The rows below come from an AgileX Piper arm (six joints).
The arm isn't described. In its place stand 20 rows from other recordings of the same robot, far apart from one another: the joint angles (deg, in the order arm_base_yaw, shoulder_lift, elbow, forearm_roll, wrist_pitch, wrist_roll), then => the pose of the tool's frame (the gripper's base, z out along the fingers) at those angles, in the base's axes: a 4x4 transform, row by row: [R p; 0 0 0 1], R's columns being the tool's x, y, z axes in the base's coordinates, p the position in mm.
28.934, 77.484, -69.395, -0.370, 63.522, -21.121 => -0.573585, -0.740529, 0.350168, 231.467; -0.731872, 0.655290, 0.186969, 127.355; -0.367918, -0.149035, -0.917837, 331.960; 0, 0, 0, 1
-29.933, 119.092, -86.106, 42.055, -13.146, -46.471 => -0.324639, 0.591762, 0.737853, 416.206; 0.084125, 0.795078, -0.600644, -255.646; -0.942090, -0.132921, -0.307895, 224.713; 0, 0, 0, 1
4.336, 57.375, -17.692, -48.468, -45.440, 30.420 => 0.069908, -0.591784, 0.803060, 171.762; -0.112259, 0.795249, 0.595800, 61.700; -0.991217, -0.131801, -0.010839, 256.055; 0, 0, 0, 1
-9.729, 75.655, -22.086, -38.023, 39.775, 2.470 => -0.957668, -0.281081, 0.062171, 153.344; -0.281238, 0.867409, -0.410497, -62.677; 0.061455, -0.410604, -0.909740, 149.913; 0, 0, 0, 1
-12.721, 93.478, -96.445, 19.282, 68.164, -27.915 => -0.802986, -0.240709, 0.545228, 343.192; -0.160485, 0.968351, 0.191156, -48.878; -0.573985, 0.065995, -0.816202, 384.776; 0, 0, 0, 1
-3.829, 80.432, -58.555, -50.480, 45.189, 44.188 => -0.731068, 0.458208, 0.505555, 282.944; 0.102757, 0.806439, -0.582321, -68.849; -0.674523, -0.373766, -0.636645, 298.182; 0, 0, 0, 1
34.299, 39.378, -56.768, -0.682, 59.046, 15.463 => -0.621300, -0.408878, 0.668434, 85.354; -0.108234, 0.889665, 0.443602, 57.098; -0.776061, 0.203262, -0.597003, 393.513; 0, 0, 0, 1
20.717, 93.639, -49.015, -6.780, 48.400, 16.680 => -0.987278, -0.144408, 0.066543, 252.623; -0.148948, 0.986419, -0.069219, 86.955; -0.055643, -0.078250, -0.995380, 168.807; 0, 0, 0, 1
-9.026, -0.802, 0.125, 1.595, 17.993, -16.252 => -0.241477, 0.090125, 0.966212, 52.799; -0.219169, 0.964886, -0.144777, -7.595; -0.945333, -0.246724, -0.213245, 184.919; 0, 0, 0, 1
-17.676, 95.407, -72.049, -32.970, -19.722, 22.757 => -0.045263, 0.118101, 0.991969, 385.600; -0.140774, 0.982324, -0.123376, -105.343; -0.989007, -0.145227, -0.027837, 339.849; 0, 0, 0, 1
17.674, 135.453, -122.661, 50.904, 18.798, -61.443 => -0.208852, -0.574439, 0.791455, 529.142; -0.279283, 0.810633, 0.514660, 192.491; -0.937220, -0.113553, -0.329733, 251.346; 0, 0, 0, 1
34.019, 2.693, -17.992, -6.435, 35.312, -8.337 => -0.087385, -0.542121, 0.835745, 32.357; -0.341991, 0.804292, 0.485960, 14.728; -0.935631, -0.243352, -0.255683, 259.170; 0, 0, 0, 1
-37.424, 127.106, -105.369, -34.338, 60.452, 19.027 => -0.751792, 0.653571, -0.087484, 347.523; 0.583121, 0.597007, -0.550956, -322.161; -0.307860, -0.465218, -0.829936, 198.227; 0, 0, 0, 1
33.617, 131.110, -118.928, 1.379, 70.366, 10.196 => -0.902265, -0.397534, 0.166989, 403.517; -0.377787, 0.915515, 0.138237, 270.745; -0.207835, 0.061640, -0.976220, 211.995; 0, 0, 0, 1
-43.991, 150.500, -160.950, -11.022, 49.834, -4.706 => -0.551535, 0.675395, 0.489541, 404.736; 0.249687, 0.693635, -0.675668, -409.205; -0.795905, -0.250423, -0.551201, 266.266; 0, 0, 0, 1
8.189, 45.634, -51.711, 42.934, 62.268, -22.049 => -0.690969, -0.532083, 0.489336, 115.794; -0.080300, 0.729228, 0.679543, 72.094; -0.718410, 0.430250, -0.546600, 371.883; 0, 0, 0, 1
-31.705, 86.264, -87.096, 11.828, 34.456, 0.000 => -0.320302, 0.496678, 0.806670, 300.863; 0.396522, 0.843640, -0.361996, -173.449; -0.860335, 0.203915, -0.467164, 412.140; 0, 0, 0, 1
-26.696, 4.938, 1.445, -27.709, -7.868, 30.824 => 0.109662, 0.386020, 0.915949, 59.389; 0.009887, 0.921038, -0.389348, -23.381; -0.993920, 0.051752, 0.097187, 210.535; 0, 0, 0, 1
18.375, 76.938, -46.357, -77.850, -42.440, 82.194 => -0.361971, -0.797946, 0.481933, 242.627; -0.003764, 0.518237, 0.855229, 143.852; -0.932182, 0.307754, -0.190590, 301.023; 0, 0, 0, 1
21.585, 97.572, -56.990, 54.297, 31.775, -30.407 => -0.907740, -0.272157, 0.319278, 300.770; -0.036485, 0.809360, 0.586178, 160.840; -0.417944, 0.520449, -0.744618, 202.053; 0, 0, 0, 1
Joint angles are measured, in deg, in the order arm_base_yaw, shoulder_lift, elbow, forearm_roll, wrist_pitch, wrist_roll. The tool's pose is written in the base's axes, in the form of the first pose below.
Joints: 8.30, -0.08, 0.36, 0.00, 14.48, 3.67
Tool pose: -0.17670, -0.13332, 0.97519, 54.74; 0.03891, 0.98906, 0.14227, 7.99; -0.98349, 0.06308, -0.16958, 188.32; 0, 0, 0, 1
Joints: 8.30, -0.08, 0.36, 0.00, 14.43, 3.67
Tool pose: -0.17585, -0.13337, 0.97534, 54.75; 0.03903, 0.98906, 0.14229, 7.99; -0.98364, 0.06309, -0.16872, 188.40; 0, 0, 0, 1
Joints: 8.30, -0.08, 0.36, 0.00, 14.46, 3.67
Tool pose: -0.17636, -0.13334, 0.97525, 54.75; 0.03896, 0.98906, 0.14227, 7.99; -0.98355, 0.06309, -0.16924, 188.35; 0, 0, 0, 1
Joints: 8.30, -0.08, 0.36, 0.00, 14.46, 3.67
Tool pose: -0.17636, -0.13334, 0.97525, 54.75; 0.03896, 0.98906, 0.14227, 7.99; -0.98355, 0.06309, -0.16924, 188.35; 0, 0, 0, 1
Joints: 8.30, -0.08, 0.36, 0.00, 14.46, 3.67
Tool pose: -0.17636, -0.13334, 0.97525, 54.75; 0.03896, 0.98906, 0.14227, 7.99; -0.98355, 0.06309, -0.16924, 188.35; 0, 0, 0, 1
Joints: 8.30, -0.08, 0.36, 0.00, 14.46, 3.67
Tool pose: -0.17636, -0.13334, 0.97525, 54.75; 0.03896, 0.98906, 0.14227, 7.99; -0.98355, 0.06309, -0.16924, 188.35; 0, 0, 0, 1
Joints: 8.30, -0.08, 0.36, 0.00, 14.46, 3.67
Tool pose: -0.17636, -0.13334, 0.97525, 54.75; 0.03896, 0.98906, 0.14227, 7.99; -0.98355, 0.06309, -0.16924, 188.35; 0, 0, 0, 1
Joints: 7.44, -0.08, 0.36, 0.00, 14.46, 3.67
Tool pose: -0.17576, -0.11848, 0.97728, 54.86; 0.04160, 0.99095, 0.12762, 7.16; -0.98355, 0.06309, -0.16924, 188.35; 0, 0, 0, 1
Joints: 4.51, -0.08, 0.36, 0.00, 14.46, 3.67
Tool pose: -0.17340, -0.06767, 0.98252, 55.15; 0.05053, 0.99571, 0.07750, 4.35; -0.98355, 0.06309, -0.16924, 188.35; 0, 0, 0, 1
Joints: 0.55, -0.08, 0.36, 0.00, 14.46, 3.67
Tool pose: -0.16950, 0.00125, 0.98553, 55.32; 0.06239, 0.99801, 0.00946, 0.53; -0.98355, 0.06309, -0.16924, 188.35; 0, 0, 0, 1
